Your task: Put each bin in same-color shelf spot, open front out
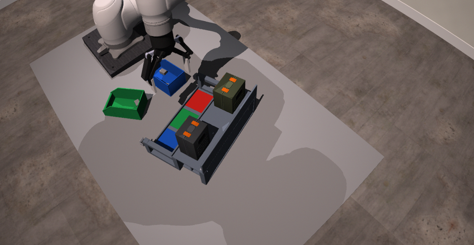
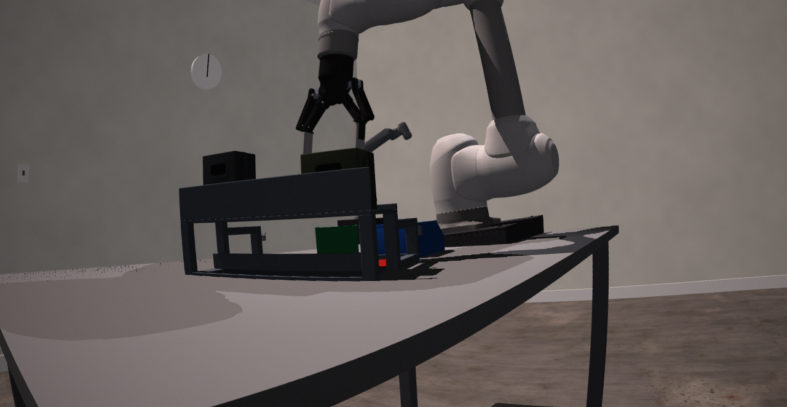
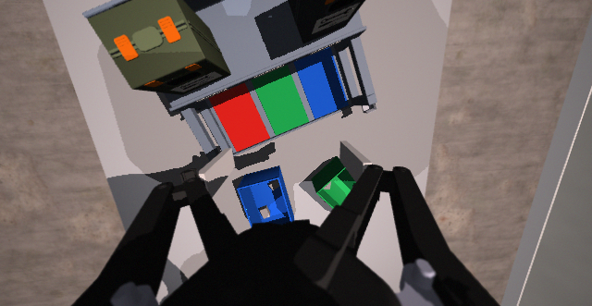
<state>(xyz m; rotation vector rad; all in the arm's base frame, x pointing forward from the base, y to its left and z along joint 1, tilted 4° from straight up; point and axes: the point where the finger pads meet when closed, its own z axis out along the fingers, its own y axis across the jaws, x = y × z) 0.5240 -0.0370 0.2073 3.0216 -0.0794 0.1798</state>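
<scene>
My gripper is now 190 mm past the green bin, 150 mm to the left of it and 190 mm above it. Also, from my hand: olive case (150 mm ahead, 140 mm to the left, 70 mm below); black case (210 mm ahead, 80 mm to the right, 60 mm below); blue bin (190 mm behind, 70 mm to the left, 190 mm below).
</scene>
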